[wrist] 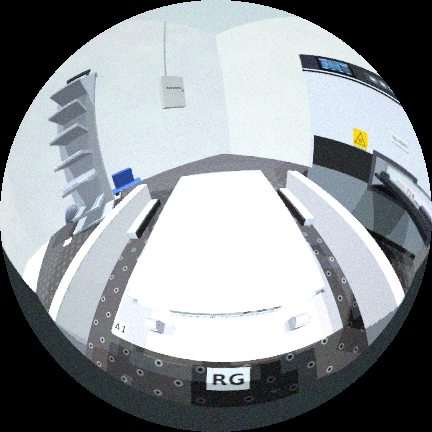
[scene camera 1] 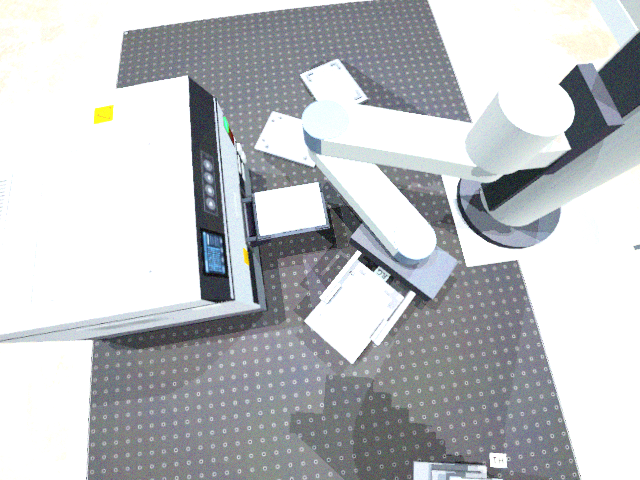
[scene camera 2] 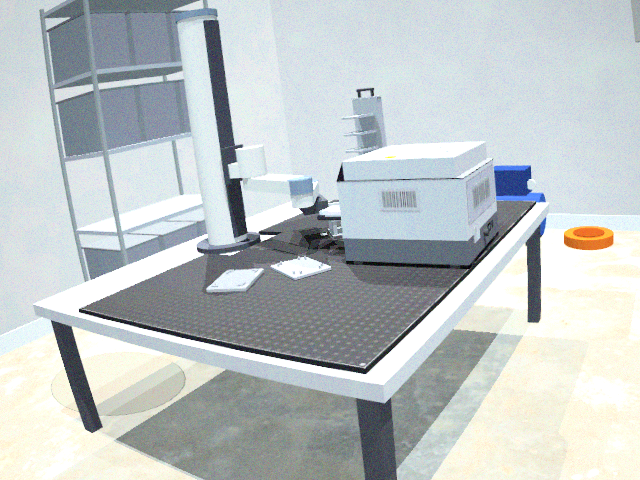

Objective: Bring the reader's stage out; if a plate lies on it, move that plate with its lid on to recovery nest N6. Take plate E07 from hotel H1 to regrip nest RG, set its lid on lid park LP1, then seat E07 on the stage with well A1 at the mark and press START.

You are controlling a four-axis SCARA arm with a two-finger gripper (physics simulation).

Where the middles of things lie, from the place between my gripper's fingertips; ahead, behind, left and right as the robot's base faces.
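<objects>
The LP1 lid park (scene camera 1: 282, 137) is 470 mm to the right of my hand, 60 mm ahead of it and 80 mm below it; going by their middles, the LP1 lid park is the farthest from my hand of the things named here. The screen (scene camera 1: 214, 264) is 180 mm ahead of my hand, 110 mm to the right of it and 190 mm above it. And the RG label (wrist: 235, 378) sits 90 mm to the right of my hand, 90 mm below it and 100 mm behind it. Going by their middles, the RG label is the nearest to my hand of the things named here.
</objects>
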